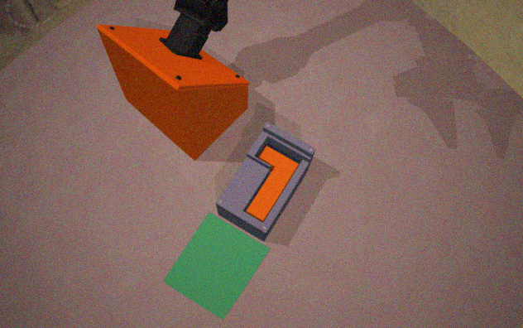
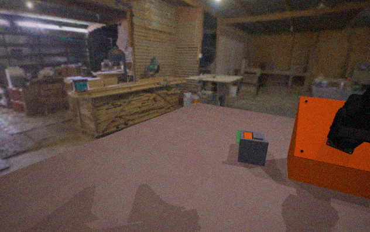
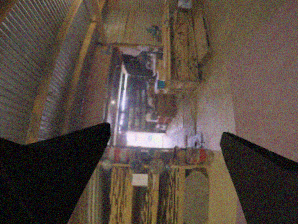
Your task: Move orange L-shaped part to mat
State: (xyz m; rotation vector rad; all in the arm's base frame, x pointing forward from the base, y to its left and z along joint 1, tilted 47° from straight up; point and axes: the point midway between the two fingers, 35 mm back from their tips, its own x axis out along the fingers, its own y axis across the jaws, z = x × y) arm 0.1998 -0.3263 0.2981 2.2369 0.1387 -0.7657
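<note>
The orange L-shaped part lies 56 cm below my gripper tip, 11 cm ahead of it and 3 cm to the left of it. Round my gripper tip: mat 62 cm below, 17 cm ahead, 13 cm to the right.
</note>
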